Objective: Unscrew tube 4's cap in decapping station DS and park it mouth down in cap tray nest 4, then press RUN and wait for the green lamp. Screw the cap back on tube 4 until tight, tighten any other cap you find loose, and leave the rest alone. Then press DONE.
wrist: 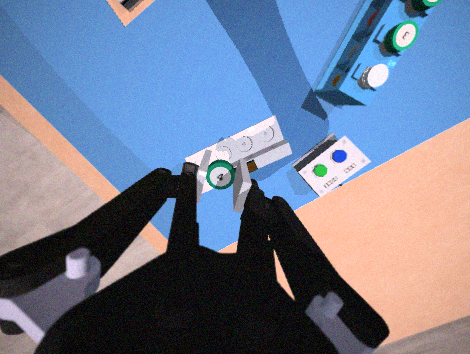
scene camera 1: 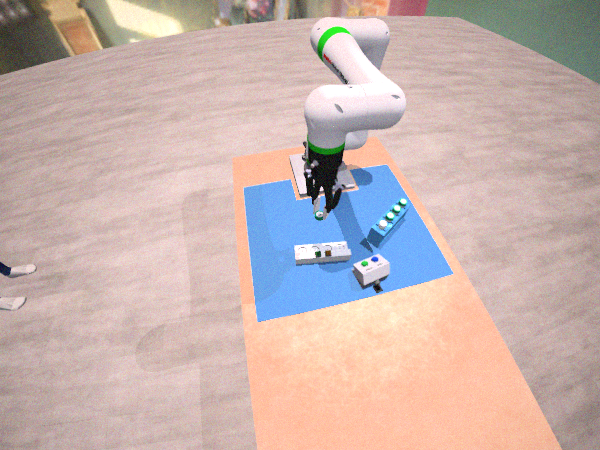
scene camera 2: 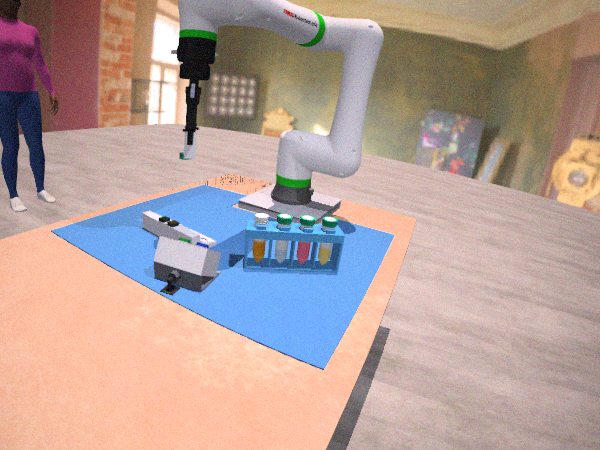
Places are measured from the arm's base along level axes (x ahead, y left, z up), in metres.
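Pixels of known places: gripper, fingertip midpoint: (wrist: 222,166) (scene camera 1: 321,214) (scene camera 2: 189,157); arm's base, link origin: (scene camera 2: 290,197).
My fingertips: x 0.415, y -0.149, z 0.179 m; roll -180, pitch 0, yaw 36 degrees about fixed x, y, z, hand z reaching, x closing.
Note:
Ahead of a thing's pixels: the offset from my fingertips to its top centre. "*": to the spot under its first point.
My gripper (scene camera 1: 321,212) (scene camera 2: 188,151) (wrist: 222,166) is shut on tube 4's green-rimmed cap @[0.008 m right, 0.006 m ahead, 0.011 m up] (scene camera 1: 319,215) (scene camera 2: 183,156) (wrist: 220,174). The cap's "4" label faces the wrist camera. It is held in the air, high above the mat. The blue rack @[0.314 m left, 0.021 m ahead, 0.104 m down] (scene camera 1: 376,235) (scene camera 2: 295,234) (wrist: 344,97) holds several tubes. The tube at its near end has a bare white mouth @[* 0.242 m left, 0.063 m ahead, 0.089 m down] (scene camera 1: 383,224) (scene camera 2: 261,220) (wrist: 377,76); the others wear green caps. The white cap tray @[0.003 m right, 0.045 m ahead, 0.154 m down] (scene camera 1: 305,258) (scene camera 2: 160,226) (wrist: 280,152) has a dark green lamp @[* 0.029 m right, 0.072 m ahead, 0.154 m down] (scene camera 1: 318,254) (scene camera 2: 164,219) and a dim amber lamp @[0.010 m left, 0.077 m ahead, 0.154 m down] (scene camera 1: 328,253) (scene camera 2: 173,223) (wrist: 252,166).
A button box @[0.143 m left, 0.191 m ahead, 0.123 m down] (scene camera 1: 371,276) (scene camera 2: 179,260) (wrist: 325,185) with a green button @[0.119 m left, 0.171 m ahead, 0.133 m down] (scene camera 1: 364,263) (wrist: 320,170) and a blue button @[0.164 m left, 0.168 m ahead, 0.133 m down] (scene camera 1: 375,259) (wrist: 339,156) stands between the tray and the rack, towards the mat's front edge. A small black piece @[* 0.146 m left, 0.262 m ahead, 0.196 m down] (scene camera 1: 378,288) (scene camera 2: 171,289) lies before it.

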